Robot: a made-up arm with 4 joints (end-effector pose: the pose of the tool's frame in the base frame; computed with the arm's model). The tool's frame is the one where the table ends. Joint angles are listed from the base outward.
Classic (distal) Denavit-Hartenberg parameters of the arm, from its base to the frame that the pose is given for. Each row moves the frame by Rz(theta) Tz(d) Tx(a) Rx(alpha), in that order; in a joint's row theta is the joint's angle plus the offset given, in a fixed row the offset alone. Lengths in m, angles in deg.
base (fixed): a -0.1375, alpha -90, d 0.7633, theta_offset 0
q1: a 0.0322, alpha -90, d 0.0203, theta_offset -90
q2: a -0.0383, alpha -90, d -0.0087, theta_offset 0
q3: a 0.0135, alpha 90, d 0.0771, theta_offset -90
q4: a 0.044, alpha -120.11, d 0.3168, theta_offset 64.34
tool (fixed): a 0, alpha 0, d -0.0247, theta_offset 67.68
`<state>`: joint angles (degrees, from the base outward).
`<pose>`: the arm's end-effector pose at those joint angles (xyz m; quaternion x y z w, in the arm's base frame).
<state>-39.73 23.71 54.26 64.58</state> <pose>0.2077 -0.0020 0.7547 0.4069 -0.7716 -0.4662 0.1475</pose>
Working (the frame after each row of the table, in the pose's form):
after base (fixed): -0.1375 0.0000 0.7633 -0.7071 0.0000 0.0000 0.7071
after q1: -0.1581 0.0203 0.7881 0.4248 0.0000 0.9053 0.0000
after q2: -0.1424 0.0357 0.7555 0.4254 -0.6882 0.5648 0.1624
after q3: -0.1229 -0.0393 0.7444 -0.6675 0.0260 -0.7157 0.2038
after q4: 0.1927 0.0128 0.7418 -0.7676 0.4143 0.4693 0.1371

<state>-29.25 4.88 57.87 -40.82</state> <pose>0.1926 -0.0408 0.7944 0.0580 -0.8281 0.4531 0.3248</pose>
Working (the frame after each row of the table, in the pose's form):
after base (fixed): -0.1375 0.0000 0.7633 -0.7071 0.0000 0.0000 0.7071
after q1: -0.1532 0.0203 0.7914 0.5057 0.0000 0.8627 0.0000
after q2: -0.1422 0.0236 0.7538 0.3832 -0.6247 0.5943 0.3313
after q3: -0.1383 -0.0542 0.7616 -0.7240 0.0105 -0.6885 0.0413
after q4: 0.1806 -0.0603 0.7851 0.5093 -0.6556 0.1955 0.5221

